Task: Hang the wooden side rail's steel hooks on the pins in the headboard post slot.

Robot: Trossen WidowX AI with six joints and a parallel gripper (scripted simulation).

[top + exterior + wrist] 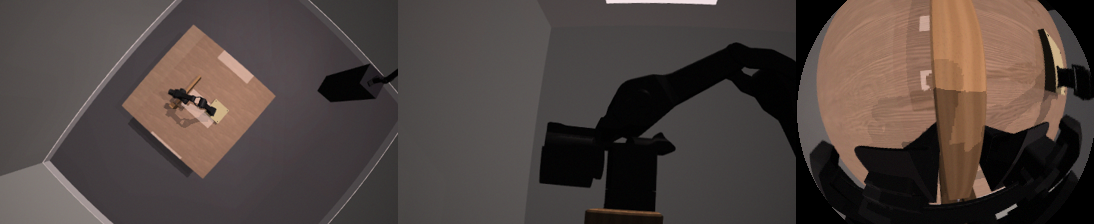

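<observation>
My gripper tip is now 10 mm short of the wooden headboard post, 120 mm to the right of it and 40 mm below it.
</observation>
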